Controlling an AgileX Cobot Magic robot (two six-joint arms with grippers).
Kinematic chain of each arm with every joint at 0, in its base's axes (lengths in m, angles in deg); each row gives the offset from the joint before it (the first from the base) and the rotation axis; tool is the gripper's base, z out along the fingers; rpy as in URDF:
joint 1: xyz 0 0 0.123 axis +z
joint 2: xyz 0 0 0 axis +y
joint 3: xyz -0.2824 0 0.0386 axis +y
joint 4: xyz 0.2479 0 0.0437 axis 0.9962 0 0.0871
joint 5: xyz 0 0 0 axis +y
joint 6: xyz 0.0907 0 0.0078 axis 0.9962 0 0.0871
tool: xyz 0 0 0 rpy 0 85 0
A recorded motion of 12 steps. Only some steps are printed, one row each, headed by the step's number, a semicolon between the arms.
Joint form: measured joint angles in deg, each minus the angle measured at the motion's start. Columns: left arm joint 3, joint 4, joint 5, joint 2, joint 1, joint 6; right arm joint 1, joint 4, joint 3, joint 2, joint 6, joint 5.
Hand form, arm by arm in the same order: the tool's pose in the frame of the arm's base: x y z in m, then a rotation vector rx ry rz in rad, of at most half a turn. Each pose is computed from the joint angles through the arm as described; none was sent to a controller.
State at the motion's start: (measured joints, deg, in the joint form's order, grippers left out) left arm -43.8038 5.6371 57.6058 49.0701 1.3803 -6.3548; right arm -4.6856 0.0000 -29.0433 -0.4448 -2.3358 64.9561
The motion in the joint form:
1: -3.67 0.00 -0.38 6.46 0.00 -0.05; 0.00 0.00 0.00 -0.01 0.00 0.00
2: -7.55 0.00 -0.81 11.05 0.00 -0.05; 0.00 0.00 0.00 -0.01 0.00 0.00
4: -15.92 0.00 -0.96 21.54 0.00 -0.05; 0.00 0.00 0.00 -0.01 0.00 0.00
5: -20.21 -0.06 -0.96 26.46 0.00 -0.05; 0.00 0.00 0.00 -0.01 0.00 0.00
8: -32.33 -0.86 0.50 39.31 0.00 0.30; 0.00 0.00 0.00 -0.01 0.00 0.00
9: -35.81 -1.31 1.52 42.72 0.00 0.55; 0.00 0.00 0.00 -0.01 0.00 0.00
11: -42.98 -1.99 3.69 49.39 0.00 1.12; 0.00 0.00 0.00 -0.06 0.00 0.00
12: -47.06 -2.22 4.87 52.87 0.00 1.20; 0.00 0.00 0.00 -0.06 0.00 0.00
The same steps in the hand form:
1: 0.1684 0.0116 0.3074 -0.1368 2.6145 0.0963; -0.0100 0.0008 0.2732 0.0431 2.1028 -0.0737
2: 0.1889 0.0120 0.3135 -0.1358 2.6194 0.0963; -0.0100 0.0008 0.2732 0.0431 2.1028 -0.0737
4: 0.2360 0.0132 0.3178 -0.1352 2.6538 0.0983; -0.0100 0.0008 0.2732 0.0431 2.1028 -0.0737
5: 0.2592 0.0136 0.3185 -0.1357 2.6648 0.0976; -0.0100 0.0008 0.2732 0.0431 2.1028 -0.0737
8: 0.3198 0.0141 0.3140 -0.1369 2.7041 0.0847; -0.0100 0.0008 0.2732 0.0431 2.1028 -0.0737
9: 0.3352 0.0140 0.3113 -0.1365 2.7213 0.0773; -0.0100 0.0008 0.2732 0.0431 2.1028 -0.0737
11: 0.3651 0.0139 0.3050 -0.1318 2.7515 0.0670; -0.0101 0.0008 0.2732 0.0431 2.1019 -0.0737
12: 0.3808 0.0140 0.3019 -0.1334 2.7618 0.0631; -0.0101 0.0008 0.2732 0.0431 2.1019 -0.0737

